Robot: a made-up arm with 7 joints.
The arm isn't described. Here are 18 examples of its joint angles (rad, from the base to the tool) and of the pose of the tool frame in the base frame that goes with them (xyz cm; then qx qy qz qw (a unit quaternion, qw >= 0)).
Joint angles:
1: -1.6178 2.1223 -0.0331 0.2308 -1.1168 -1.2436 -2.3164
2: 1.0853 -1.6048 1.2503 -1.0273 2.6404 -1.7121 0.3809
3: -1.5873 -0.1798 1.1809 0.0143 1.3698 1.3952 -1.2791
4: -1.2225 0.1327 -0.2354 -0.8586 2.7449 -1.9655 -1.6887
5: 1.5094 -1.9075 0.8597 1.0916 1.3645 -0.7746 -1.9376
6: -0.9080 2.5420 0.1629 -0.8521 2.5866 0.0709 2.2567
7: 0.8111 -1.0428 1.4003 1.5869 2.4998 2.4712 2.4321
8: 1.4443 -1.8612 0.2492 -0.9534 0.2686 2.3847 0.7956
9: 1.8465 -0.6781 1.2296 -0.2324 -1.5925 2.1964 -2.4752
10: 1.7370 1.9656 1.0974 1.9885 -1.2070 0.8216 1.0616
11: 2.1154 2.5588 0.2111 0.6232 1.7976 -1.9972 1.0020
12: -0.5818 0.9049 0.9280 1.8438 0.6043 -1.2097 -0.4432
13: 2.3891 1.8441 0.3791 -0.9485 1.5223 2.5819 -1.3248
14: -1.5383 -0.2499 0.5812 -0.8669 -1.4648 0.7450 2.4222
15: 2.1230 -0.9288 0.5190 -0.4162 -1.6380 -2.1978 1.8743
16: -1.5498 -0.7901 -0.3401 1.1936 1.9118 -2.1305 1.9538
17: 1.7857 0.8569 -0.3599 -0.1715 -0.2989 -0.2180 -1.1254
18: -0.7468 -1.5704 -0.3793 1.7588 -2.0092 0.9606 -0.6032
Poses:
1: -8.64 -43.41 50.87 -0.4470 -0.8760 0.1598 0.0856
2: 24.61 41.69 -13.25 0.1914 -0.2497 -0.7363 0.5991
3: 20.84 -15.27 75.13 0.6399 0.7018 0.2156 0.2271
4: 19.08 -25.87 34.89 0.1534 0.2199 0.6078 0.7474
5: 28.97 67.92 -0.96 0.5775 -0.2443 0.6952 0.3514
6: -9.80 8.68 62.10 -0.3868 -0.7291 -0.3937 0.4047
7: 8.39 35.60 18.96 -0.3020 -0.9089 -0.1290 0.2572
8: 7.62 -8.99 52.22 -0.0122 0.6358 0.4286 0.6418
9: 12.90 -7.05 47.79 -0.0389 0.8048 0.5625 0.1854
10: -20.19 -4.66 17.35 0.6879 -0.0791 0.7121 0.1163
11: -17.09 12.70 36.28 0.7349 0.6016 0.1541 0.2726
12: 28.54 50.19 17.41 0.8292 -0.3956 0.2556 0.3010
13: -30.77 35.44 59.03 -0.1627 0.3392 -0.3878 0.8415
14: 28.34 13.67 75.75 -0.7556 0.4102 0.2324 0.4547
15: -6.02 -7.32 103.02 -0.4819 0.3581 -0.0456 0.7984
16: 26.61 27.90 79.60 -0.0034 0.7846 -0.1021 0.6115
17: -32.63 -16.93 67.33 0.0438 0.0752 0.3123 0.9460
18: 25.79 42.15 86.75 0.6453 0.7090 0.2733 0.0791
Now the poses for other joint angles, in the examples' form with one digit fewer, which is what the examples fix.
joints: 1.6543 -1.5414 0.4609 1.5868 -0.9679 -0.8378 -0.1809
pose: 41.0 95.6 -1.9 0.259 -0.627 -0.260 0.686
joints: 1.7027 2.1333 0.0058 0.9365 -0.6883 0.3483 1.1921
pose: 33.8 -17.8 2.9 -0.035 -0.271 -0.957 0.096
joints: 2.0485 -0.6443 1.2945 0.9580 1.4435 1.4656 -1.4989
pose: -49.6 12.2 67.1 -0.366 0.046 0.230 0.900
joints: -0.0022 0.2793 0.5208 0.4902 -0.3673 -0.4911 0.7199
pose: 0.0 12.7 -25.5 0.311 0.018 0.680 0.664
